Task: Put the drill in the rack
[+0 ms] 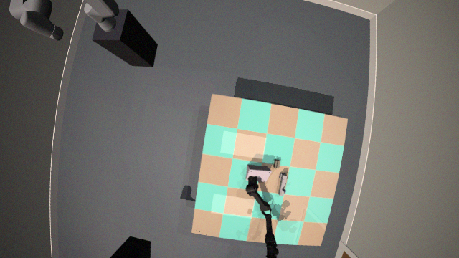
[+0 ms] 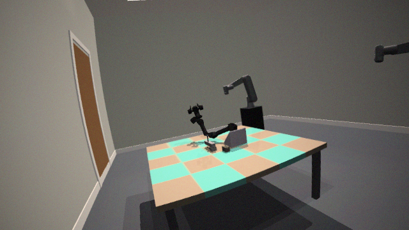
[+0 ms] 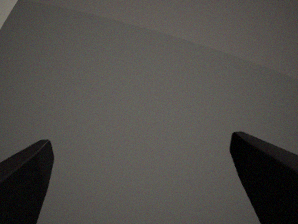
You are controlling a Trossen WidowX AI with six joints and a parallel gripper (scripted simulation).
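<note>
Right now my gripper tip is 10 cm short of the dark key piece, 55 cm to the right of it and 31 cm above it. Also, from my gripper tip: light grey fixture (10 cm ahead, 58 cm to the left, 36 cm below); dark rack (2 cm ahead, 75 cm to the left, 38 cm below); drill (10 cm ahead, 60 cm to the left, 35 cm below).
</note>
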